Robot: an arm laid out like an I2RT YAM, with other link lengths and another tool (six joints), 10 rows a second.
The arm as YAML. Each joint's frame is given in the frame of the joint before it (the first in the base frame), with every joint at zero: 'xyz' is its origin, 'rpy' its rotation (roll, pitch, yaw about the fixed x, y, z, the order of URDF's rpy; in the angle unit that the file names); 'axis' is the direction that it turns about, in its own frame. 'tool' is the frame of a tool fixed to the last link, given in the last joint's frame.
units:
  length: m
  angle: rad
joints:
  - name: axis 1
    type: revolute
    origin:
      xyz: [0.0, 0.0, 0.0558]
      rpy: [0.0, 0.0, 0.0]
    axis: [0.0, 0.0, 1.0]
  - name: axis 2
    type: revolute
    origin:
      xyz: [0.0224, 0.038, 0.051]
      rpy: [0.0, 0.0, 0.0]
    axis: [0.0, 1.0, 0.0]
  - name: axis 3
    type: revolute
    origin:
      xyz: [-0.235, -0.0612, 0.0]
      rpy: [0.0, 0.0, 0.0]
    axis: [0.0, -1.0, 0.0]
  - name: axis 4
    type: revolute
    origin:
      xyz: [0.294, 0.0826, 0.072]
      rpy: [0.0, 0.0, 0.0]
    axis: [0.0, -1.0, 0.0]
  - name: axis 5
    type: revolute
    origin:
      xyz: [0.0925, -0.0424, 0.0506]
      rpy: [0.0, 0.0, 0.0]
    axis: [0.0, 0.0, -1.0]
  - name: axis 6
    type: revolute
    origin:
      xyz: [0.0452, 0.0, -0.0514]
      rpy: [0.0, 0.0, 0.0]
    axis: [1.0, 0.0, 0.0]
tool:
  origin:
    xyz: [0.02, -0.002, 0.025]
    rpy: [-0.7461, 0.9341, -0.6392]
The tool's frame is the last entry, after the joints.
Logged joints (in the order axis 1, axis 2, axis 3, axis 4, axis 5, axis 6), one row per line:
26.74 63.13 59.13 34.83 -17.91 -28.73
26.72 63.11 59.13 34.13 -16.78 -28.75
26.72 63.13 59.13 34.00 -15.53 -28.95
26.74 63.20 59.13 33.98 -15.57 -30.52
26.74 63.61 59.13 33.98 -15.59 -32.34
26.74 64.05 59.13 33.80 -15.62 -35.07
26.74 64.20 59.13 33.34 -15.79 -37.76
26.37 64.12 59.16 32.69 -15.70 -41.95
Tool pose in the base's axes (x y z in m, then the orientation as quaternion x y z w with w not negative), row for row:
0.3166 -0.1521 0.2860 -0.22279 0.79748 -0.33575 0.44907
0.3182 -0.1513 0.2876 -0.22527 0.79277 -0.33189 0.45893
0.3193 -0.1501 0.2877 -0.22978 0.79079 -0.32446 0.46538
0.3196 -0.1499 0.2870 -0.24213 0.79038 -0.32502 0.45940
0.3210 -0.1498 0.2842 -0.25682 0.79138 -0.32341 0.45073
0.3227 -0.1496 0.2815 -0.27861 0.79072 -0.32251 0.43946
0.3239 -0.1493 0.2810 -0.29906 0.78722 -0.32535 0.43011
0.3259 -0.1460 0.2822 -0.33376 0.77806 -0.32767 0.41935
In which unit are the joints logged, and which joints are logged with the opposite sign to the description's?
The joints are logged in degrees. Opposite sign: axis 1, axis 4, axis 5.
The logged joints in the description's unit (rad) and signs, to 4 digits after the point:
-0.4667 1.1018 1.0320 -0.6079 0.3126 -0.5014
-0.4664 1.1015 1.0320 -0.5957 0.2929 -0.5018
-0.4664 1.1018 1.0320 -0.5934 0.2710 -0.5053
-0.4667 1.1030 1.0320 -0.5931 0.2717 -0.5327
-0.4667 1.1102 1.0320 -0.5931 0.2721 -0.5644
-0.4667 1.1179 1.0320 -0.5899 0.2726 -0.6121
-0.4667 1.1205 1.0320 -0.5819 0.2756 -0.6590
-0.4602 1.1191 1.0325 -0.5705 0.2740 -0.7322

